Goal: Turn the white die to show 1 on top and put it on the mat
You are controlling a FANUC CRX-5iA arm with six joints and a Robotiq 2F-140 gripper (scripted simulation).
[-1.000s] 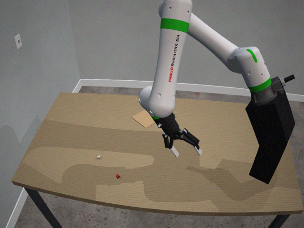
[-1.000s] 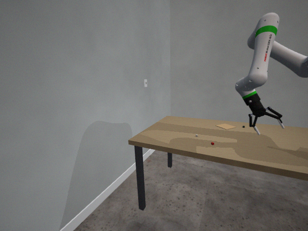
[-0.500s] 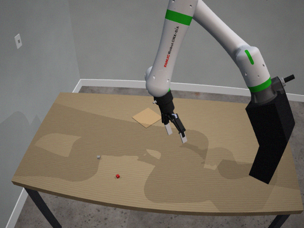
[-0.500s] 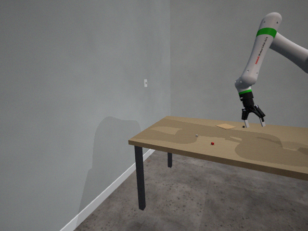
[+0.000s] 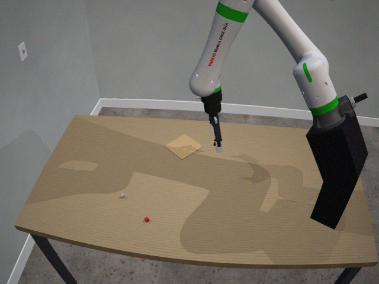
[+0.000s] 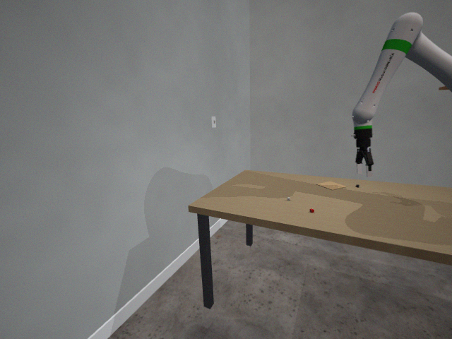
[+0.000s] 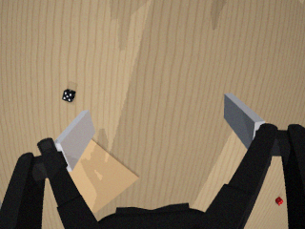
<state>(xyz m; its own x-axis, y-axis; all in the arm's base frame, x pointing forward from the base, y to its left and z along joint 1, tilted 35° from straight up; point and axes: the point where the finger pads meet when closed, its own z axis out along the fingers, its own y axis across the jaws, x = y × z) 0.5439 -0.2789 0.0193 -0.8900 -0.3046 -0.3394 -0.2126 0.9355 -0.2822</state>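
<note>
My hand is 130 mm to the left of the black die and 120 mm above it. Round my hand: tan mat (170 mm ahead, 110 mm to the right, 130 mm below); white die (420 mm ahead, 250 mm to the left, 120 mm below); red die (290 mm ahead, 380 mm to the left, 120 mm below).
</note>
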